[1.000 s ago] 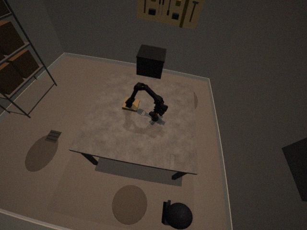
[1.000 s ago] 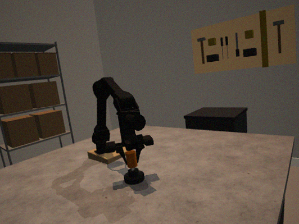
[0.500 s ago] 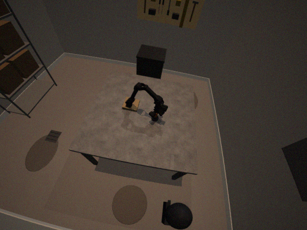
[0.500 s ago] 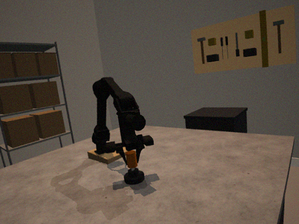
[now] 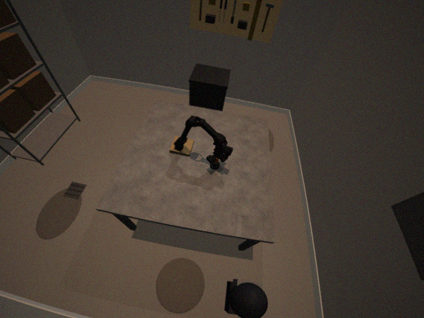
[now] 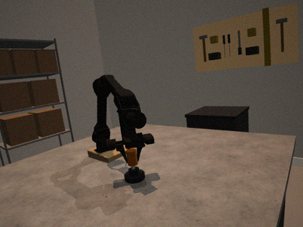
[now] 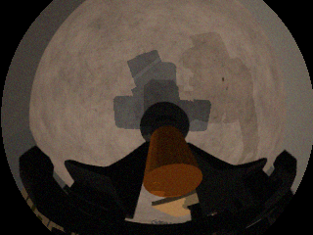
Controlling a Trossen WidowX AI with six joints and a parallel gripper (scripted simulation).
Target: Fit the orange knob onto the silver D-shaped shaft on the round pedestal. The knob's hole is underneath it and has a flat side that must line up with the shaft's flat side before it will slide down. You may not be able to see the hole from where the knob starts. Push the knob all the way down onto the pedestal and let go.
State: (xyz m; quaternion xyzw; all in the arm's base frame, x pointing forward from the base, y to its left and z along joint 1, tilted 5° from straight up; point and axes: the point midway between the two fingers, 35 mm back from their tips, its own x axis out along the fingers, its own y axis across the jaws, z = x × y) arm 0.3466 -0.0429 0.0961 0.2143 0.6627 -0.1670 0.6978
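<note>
Right now the orange knob is 30 mm above my gripper tip. From my gripper tip the other things lie so: round black pedestal: 40 mm below.
</note>
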